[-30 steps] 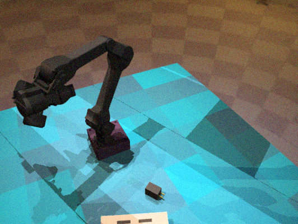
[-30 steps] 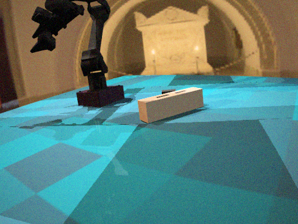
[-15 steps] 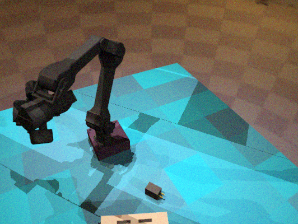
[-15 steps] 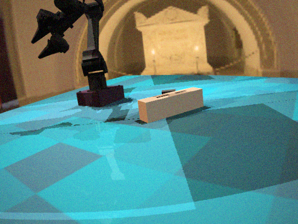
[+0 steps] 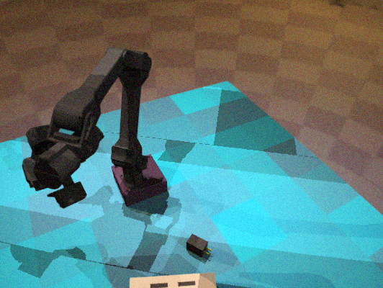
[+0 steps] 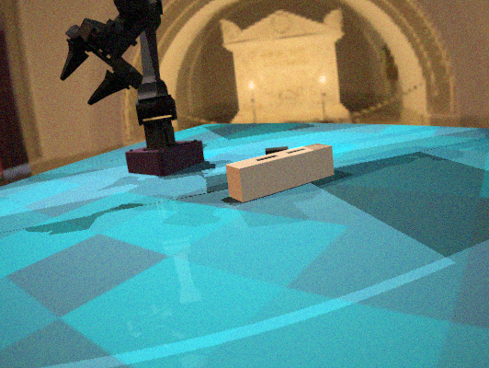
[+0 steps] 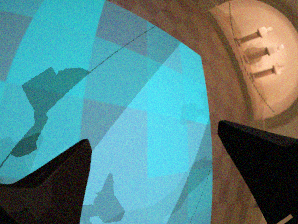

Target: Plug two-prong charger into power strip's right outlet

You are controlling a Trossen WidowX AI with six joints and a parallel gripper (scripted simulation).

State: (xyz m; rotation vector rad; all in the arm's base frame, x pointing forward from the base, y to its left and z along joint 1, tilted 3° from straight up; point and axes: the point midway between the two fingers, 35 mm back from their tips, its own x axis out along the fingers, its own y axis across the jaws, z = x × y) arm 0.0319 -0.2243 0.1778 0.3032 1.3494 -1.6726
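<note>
Now: the dark two-prong charger 280 mm ahead of my gripper tip, 280 mm to the left of it and 200 mm below it.
</note>
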